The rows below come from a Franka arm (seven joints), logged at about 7 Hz.
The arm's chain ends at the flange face. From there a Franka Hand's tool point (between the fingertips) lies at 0.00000 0.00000 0.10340 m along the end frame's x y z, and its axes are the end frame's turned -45 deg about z.
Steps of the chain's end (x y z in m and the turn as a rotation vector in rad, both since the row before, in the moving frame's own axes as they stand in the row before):
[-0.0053 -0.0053 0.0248 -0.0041 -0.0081 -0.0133]
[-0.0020 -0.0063 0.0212 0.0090 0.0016 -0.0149]
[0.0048 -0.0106 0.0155 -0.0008 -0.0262 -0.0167]
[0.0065 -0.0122 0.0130 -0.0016 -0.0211 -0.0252]
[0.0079 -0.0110 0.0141 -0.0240 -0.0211 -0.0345]
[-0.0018 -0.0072 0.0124 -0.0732 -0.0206 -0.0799]
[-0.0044 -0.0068 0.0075 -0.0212 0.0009 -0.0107]
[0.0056 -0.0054 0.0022 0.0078 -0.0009 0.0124]
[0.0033 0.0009 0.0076 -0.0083 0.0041 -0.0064]
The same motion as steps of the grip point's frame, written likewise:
[-0.0009 -0.0078 0.0248 0.0028 -0.0086 -0.0133]
[0.0038 -0.0064 0.0212 0.0052 0.0075 -0.0149]
[0.0089 -0.0059 0.0155 0.0180 -0.0191 -0.0167]
[0.0115 -0.0054 0.0130 0.0138 -0.0161 -0.0252]
[0.0101 -0.0019 0.0140 -0.0021 -0.0319 -0.0345]
[-0.0029 -0.0023 0.0121 -0.0372 -0.0663 -0.0799]
[0.0002 -0.0063 0.0075 -0.0156 -0.0144 -0.0107]
[0.0083 -0.0005 0.0022 0.0062 0.0049 0.0124]
[0.0014 0.0039 0.0076 -0.0088 -0.0030 -0.0064]

